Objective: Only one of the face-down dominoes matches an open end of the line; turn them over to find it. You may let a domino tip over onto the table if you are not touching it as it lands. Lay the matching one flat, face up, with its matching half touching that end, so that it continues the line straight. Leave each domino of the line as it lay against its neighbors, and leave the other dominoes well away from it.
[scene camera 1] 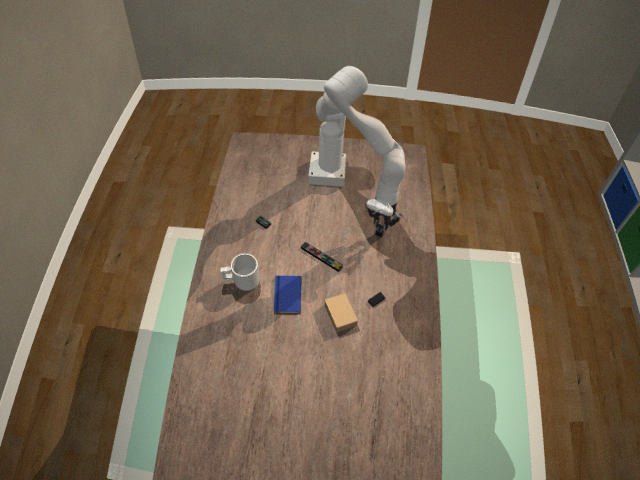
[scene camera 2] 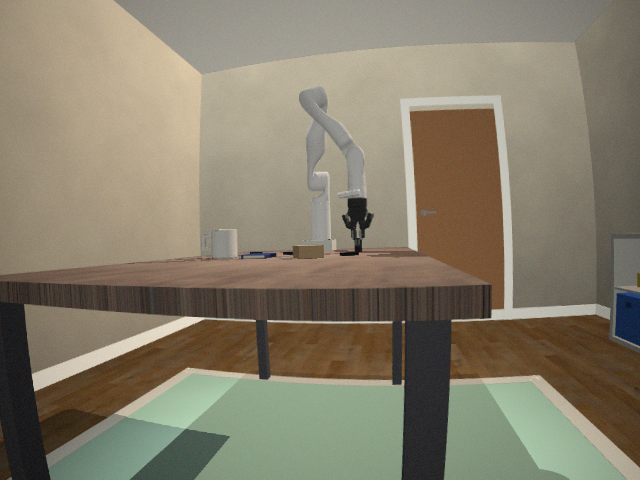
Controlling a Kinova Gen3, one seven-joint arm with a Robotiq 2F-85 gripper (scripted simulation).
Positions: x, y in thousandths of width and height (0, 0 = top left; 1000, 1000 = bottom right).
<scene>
In view: my gripper (scene camera 2: 560, 499) and a tan box (scene camera 1: 532, 649).
</scene>
